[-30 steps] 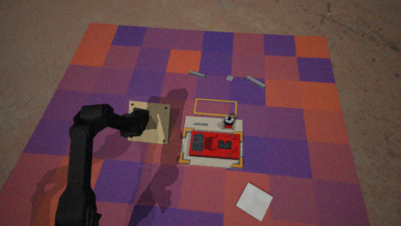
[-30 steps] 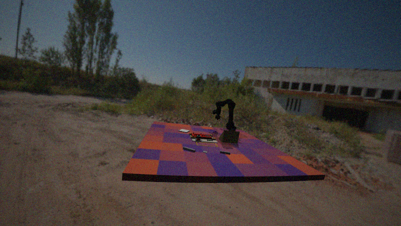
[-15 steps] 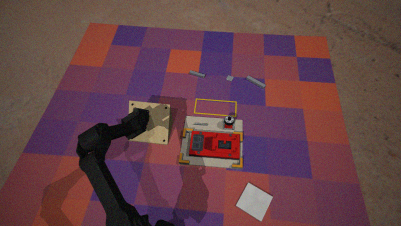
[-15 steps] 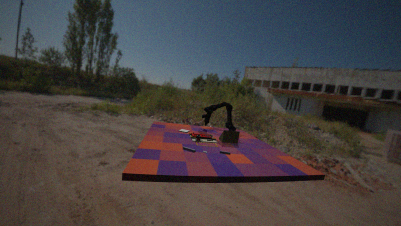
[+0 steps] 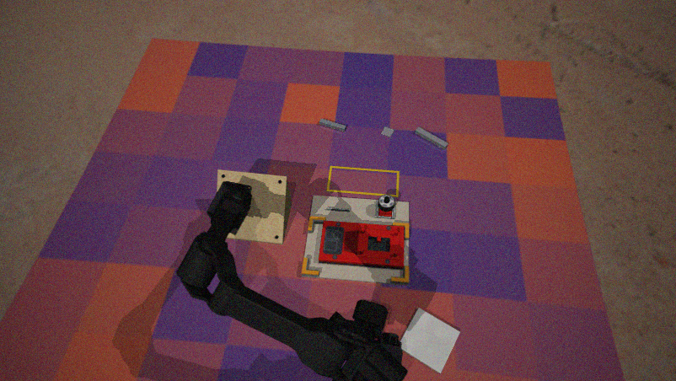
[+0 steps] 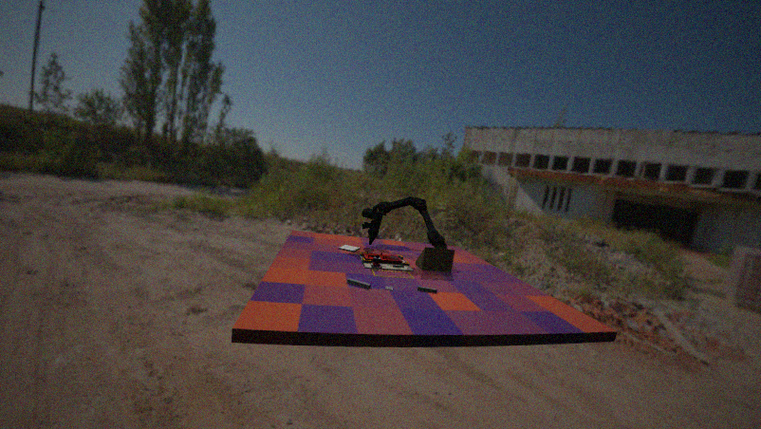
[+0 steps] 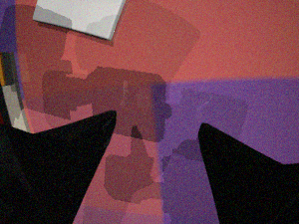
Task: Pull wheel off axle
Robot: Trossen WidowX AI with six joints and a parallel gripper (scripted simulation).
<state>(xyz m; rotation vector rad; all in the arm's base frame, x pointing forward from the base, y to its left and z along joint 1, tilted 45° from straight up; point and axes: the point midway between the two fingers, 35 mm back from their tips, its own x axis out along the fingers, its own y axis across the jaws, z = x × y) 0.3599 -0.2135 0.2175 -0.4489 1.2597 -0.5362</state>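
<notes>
My gripper tip is 1 cm past the wheel, 38 cm to the right of it and 1 cm below it. From my gripper tip the other things lie so: small grey bar: 9 cm ahead, 64 cm to the left, 2 cm below; upright axle: 38 cm to the left, 1 cm above.
</notes>
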